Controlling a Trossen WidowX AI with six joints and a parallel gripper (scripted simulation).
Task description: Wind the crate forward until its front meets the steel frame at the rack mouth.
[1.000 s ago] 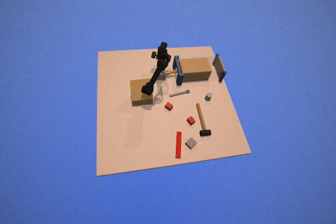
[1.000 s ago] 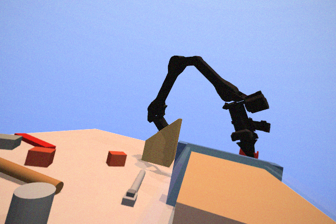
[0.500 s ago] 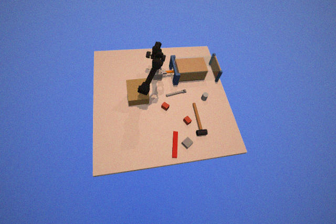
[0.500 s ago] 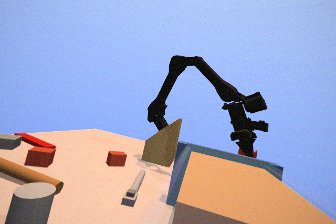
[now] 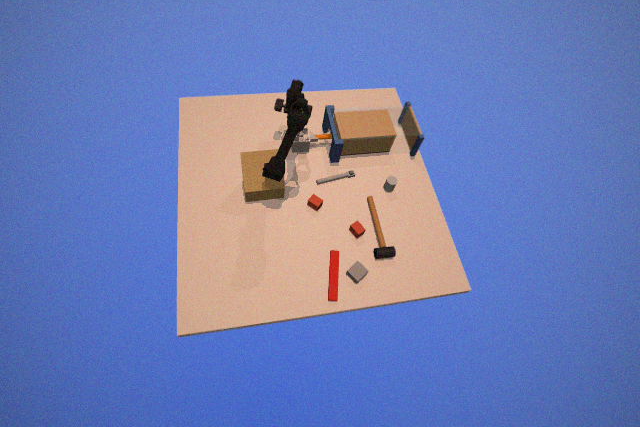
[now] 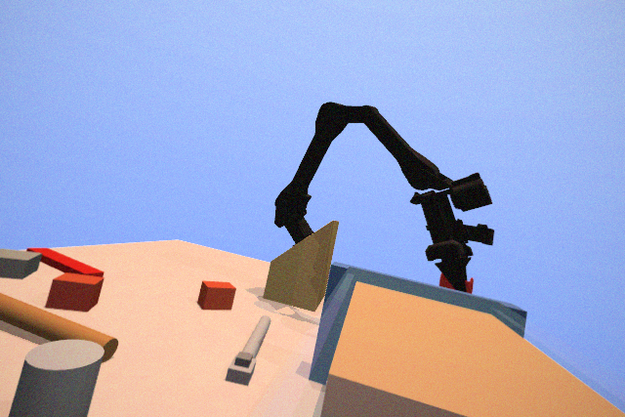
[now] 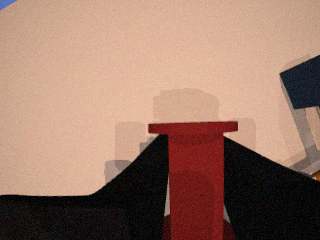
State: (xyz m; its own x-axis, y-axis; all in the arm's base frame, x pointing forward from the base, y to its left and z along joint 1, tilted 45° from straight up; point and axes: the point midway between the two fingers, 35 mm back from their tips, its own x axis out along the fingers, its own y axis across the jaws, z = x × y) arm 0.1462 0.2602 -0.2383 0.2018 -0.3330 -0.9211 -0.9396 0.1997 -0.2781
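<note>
The winch handle is 5 cm to the right of my gripper tip and 3 cm below it. Also, from my gripper tip: grey winch: 1 cm ahead, 12 cm to the right, 10 cm below; then blue steel frame: 18 cm ahead, 11 cm to the right, 3 cm below; then red knob: 1 cm behind, 2 cm to the right.
</note>
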